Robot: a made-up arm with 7 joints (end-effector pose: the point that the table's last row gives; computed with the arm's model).
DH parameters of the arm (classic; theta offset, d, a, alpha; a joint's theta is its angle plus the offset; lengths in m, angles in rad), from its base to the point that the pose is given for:
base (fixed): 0 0 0 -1.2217
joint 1: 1.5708 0 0 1.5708
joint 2: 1.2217 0 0 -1.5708
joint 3: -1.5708 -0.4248 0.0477 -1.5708
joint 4: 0 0 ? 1.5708
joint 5: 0 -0.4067 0 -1.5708
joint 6: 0 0 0 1.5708
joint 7: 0 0 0 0
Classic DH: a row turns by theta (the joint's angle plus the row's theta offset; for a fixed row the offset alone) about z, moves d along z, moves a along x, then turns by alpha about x.
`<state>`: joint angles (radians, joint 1 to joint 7).
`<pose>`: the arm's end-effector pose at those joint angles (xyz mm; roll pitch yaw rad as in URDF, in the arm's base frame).
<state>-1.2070 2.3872 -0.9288 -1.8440 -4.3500 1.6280 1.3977</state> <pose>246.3 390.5 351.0 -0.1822 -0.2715 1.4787</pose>
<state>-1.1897 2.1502 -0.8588 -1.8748 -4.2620 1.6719 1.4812</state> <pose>343.5 332.1 311.8 -0.1240 -0.1043 1.2769</pose>
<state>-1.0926 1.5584 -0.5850 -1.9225 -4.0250 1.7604 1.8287</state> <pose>480.0 150.7 236.3 -0.0634 0.3772 0.9555</pose>
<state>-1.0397 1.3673 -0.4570 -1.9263 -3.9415 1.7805 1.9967</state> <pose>496.4 107.3 222.9 -0.0452 0.5623 0.9181</pose>
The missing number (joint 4, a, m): -0.0493
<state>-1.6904 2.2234 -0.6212 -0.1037 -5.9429 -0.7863 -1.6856</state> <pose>-229.1 752.9 280.3 2.7603 0.1127 0.4074</pose>
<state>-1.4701 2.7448 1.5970 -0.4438 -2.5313 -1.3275 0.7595</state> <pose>-714.8 372.8 207.6 2.6772 -0.4217 -0.7789</pose>
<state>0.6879 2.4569 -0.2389 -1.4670 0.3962 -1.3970 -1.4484</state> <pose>445.5 516.1 36.6 0.7132 0.5107 2.8264</pose>
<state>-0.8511 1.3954 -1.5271 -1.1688 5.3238 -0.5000 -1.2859</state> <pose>510.4 467.6 -281.0 -0.2988 0.3133 2.1571</pose>
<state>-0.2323 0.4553 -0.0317 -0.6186 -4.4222 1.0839 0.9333</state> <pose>416.5 311.8 -635.8 -0.2512 1.0477 1.9090</pose>
